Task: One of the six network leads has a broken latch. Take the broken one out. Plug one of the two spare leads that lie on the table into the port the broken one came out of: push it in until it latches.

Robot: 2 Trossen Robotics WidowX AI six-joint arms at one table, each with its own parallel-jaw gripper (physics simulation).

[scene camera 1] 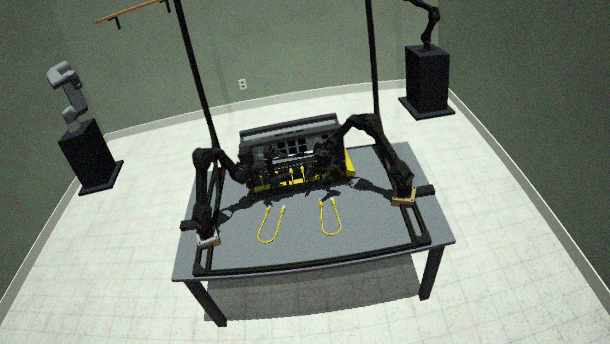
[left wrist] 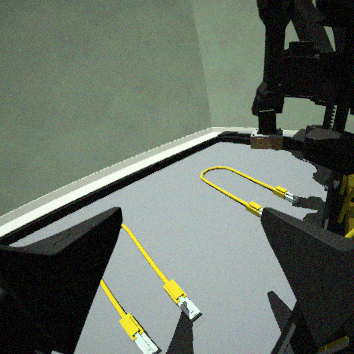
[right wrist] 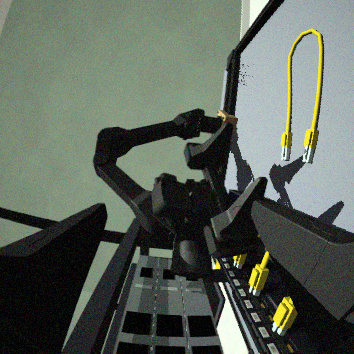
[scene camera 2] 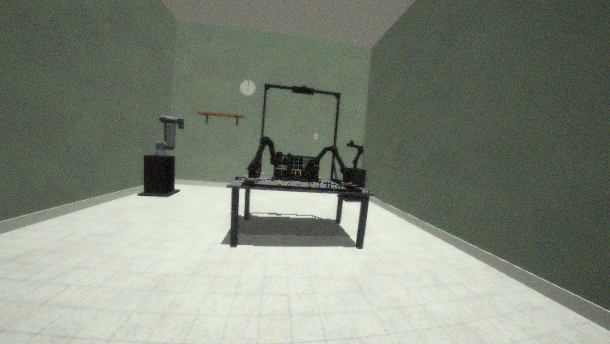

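Seen in the pictures: left gripper, fingertip midpoint: [scene camera 1: 312, 181] [left wrist: 192, 214] [right wrist: 244, 146] [scene camera 2: 305, 171]; right gripper, fingertip midpoint: [scene camera 1: 290, 164] [left wrist: 321, 72] [right wrist: 180, 209] [scene camera 2: 297, 162]; left arm's base at its link origin: [scene camera 1: 404, 192] [right wrist: 217, 125] [scene camera 2: 346, 182]; right arm's base at its link origin: [scene camera 1: 206, 234] [left wrist: 266, 131] [scene camera 2: 252, 177].
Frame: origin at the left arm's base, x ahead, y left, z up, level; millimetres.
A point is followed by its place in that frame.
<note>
A black rack [scene camera 1: 289, 131] @(x 570, y -104, z 197 mm) [right wrist: 155, 290] @(x 466, y -157, z 156 mm) stands at the back of the table, with yellow leads in its port row. Yellow plugs [right wrist: 258, 277] @(x 498, y -14, z 49 mm) [right wrist: 285, 315] @(x 544, y 9, z 49 mm) show in the right wrist view; which latch is broken cannot be told. My right gripper is open and empty at the rack front, left of my left gripper in scene camera 1. My left gripper [left wrist: 192, 214] @(x 398, y 89, z 76 mm) is open and empty, above the table near the rack's right part. One spare lead [scene camera 1: 339, 220] @(x 256, y 187, z -37 mm) [left wrist: 146, 255] @(x 344, y 172, z -36 mm) [right wrist: 320, 80] @(x 341, y 189, z -39 mm) lies in a U below it. The other spare lead [scene camera 1: 260, 235] @(x 569, y 354, z -38 mm) [left wrist: 202, 176] @(x 499, y 350, z -39 mm) lies farther left in scene camera 1.
The grey table [scene camera 1: 370, 215] @(x 133, y 126, z -43 mm) has a black rail [scene camera 1: 315, 263] @(x 274, y 440, z -24 mm) along its front edge. Wood-coloured blocks [scene camera 1: 404, 196] @(x -4, y 30, z 6 mm) [scene camera 1: 209, 241] @(x 747, y 478, z -2 mm) sit at the two arm bases. Black gantry posts [scene camera 1: 197, 80] @(x 978, y -31, z 517 mm) [scene camera 1: 373, 60] @(x 202, y -383, z 471 mm) rise behind. A yellow part [scene camera 1: 349, 165] @(x 301, y -147, z -2 mm) shows at the rack's right side.
</note>
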